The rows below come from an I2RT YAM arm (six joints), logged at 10 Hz.
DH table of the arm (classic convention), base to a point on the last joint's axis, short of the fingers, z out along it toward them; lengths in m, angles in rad. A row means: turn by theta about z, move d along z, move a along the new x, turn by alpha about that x. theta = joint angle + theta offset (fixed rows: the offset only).
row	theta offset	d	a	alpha
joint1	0	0.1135	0.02	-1.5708
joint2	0	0	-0.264	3.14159
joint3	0.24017	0	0.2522	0
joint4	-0.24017	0	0.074	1.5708
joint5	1.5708	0	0	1.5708
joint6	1.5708	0.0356	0	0
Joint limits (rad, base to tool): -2.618..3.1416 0..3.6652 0..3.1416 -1.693..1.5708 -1.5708..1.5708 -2.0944..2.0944
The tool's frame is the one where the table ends.
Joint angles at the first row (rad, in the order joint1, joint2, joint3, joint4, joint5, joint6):
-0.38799, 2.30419, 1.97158, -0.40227, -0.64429, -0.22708
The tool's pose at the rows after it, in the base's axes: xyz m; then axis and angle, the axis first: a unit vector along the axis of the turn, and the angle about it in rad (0 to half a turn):
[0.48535, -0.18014, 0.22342, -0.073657, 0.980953, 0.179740, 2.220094]
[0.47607, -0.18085, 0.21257, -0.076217, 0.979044, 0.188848, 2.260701]
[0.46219, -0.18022, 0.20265, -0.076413, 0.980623, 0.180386, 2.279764]
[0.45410, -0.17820, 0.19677, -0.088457, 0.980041, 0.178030, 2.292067]
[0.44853, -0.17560, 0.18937, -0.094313, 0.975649, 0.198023, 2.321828]
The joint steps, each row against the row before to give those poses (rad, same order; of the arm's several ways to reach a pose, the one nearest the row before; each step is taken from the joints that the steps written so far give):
-0.00930, -0.02165, -0.00354, -0.05442, -0.01062, -0.03499
-0.00919, -0.01520, -0.05318, -0.02045, -0.01532, -0.03082
-0.00922, -0.04447, -0.10570, 0.03516, 0.01210, -0.02456
-0.00309, -0.02313, -0.05567, 0.00948, -0.00299, -0.03519
-0.00153, -0.00306, -0.02461, -0.02769, -0.03063, -0.02160

